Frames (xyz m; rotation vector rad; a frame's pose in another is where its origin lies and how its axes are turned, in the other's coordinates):
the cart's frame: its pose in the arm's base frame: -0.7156 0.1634 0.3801 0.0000 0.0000 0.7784
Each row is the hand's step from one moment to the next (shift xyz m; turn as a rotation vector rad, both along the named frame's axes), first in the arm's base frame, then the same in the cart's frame.
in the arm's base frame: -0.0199 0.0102 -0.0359 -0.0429 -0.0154 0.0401
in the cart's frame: -0.0070 0.0212 -0.0359 -0.0414 0.0192 0.0401
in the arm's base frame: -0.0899 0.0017 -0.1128 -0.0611 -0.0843 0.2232
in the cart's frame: -0.0628 0.0643 -0.1128 -0.1027 -0.0171 0.2232
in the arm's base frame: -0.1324 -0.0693 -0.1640 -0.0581 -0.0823 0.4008
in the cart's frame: -0.1429 0.0436 -0.1640 -0.0992 -0.0178 0.4008
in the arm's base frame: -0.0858 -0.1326 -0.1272 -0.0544 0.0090 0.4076
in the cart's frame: -0.1542 -0.0342 -0.1272 -0.0324 0.0446 0.4076
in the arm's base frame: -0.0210 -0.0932 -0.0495 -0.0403 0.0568 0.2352
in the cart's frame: -0.0804 -0.0516 -0.0495 0.0112 0.0687 0.2352
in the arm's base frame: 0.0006 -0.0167 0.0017 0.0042 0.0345 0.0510
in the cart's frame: -0.0113 -0.0123 0.0017 0.0272 0.0216 0.0510
